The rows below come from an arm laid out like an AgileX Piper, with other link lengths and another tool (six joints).
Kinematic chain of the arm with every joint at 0, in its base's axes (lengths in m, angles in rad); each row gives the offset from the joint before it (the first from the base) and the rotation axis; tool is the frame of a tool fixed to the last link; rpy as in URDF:
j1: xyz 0 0 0.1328 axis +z
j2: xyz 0 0 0 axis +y
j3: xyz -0.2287 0 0.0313 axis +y
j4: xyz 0.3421 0 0.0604 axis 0.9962 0 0.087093
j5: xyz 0 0 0 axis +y
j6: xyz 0.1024 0 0.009 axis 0.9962 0 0.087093
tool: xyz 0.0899 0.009 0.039 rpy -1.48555 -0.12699 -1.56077
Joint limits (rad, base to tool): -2.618..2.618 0..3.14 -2.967..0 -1.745..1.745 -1.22..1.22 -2.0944..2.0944
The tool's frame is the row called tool.
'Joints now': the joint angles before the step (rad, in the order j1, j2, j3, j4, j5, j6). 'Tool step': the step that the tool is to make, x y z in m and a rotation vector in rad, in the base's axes. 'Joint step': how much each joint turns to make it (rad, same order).
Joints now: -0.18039, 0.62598, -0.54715, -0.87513, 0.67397, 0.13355
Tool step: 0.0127, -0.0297, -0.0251, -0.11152, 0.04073, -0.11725
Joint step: -0.00019, 0.16390, -0.00022, -0.33508, 0.03648, 0.29338
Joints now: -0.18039, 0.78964, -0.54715, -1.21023, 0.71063, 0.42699
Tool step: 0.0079, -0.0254, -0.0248, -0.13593, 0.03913, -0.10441
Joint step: 0.00001, 0.17291, -0.00006, -0.30512, 0.10030, 0.26530
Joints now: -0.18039, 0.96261, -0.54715, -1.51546, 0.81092, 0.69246
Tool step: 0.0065, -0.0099, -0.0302, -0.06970, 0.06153, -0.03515
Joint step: 0.00009, 0.13819, 0.00007, -0.13938, 0.06469, 0.11947
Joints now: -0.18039, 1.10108, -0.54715, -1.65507, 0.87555, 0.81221
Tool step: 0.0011, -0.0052, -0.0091, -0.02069, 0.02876, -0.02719
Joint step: -0.00007, 0.05487, -0.01474, -0.01958, 0.03721, 0.01552
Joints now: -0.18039, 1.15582, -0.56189, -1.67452, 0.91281, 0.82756
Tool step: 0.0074, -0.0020, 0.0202, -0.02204, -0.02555, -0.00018
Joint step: 0.00017, 0.00375, -0.04617, -0.00411, 0.00683, -0.01782
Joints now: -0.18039, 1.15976, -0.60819, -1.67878, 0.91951, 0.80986
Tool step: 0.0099, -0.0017, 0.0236, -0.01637, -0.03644, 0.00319
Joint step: -0.00015, 0.01094, -0.06052, -0.00181, -0.00013, -0.01363
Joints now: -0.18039, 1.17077, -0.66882, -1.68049, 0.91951, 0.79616
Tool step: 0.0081, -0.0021, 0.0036, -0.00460, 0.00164, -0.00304
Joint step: -0.00017, 0.03781, -0.04065, -0.00014, 0.00414, -0.00516
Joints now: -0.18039, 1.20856, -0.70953, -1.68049, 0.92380, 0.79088
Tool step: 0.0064, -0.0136, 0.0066, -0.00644, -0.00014, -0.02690
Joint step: -0.02865, 0.05079, -0.06051, -0.00014, -0.00004, -0.01051
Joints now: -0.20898, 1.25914, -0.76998, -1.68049, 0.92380, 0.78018
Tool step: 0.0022, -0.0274, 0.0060, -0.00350, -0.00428, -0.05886
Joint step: -0.05939, 0.06848, -0.07677, 0.00011, 0.00008, -0.00417
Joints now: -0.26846, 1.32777, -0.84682, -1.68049, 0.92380, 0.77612
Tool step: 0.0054, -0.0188, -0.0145, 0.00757, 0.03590, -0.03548
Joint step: -0.03627, 0.08709, -0.05368, -0.00055, 0.00008, -0.00400
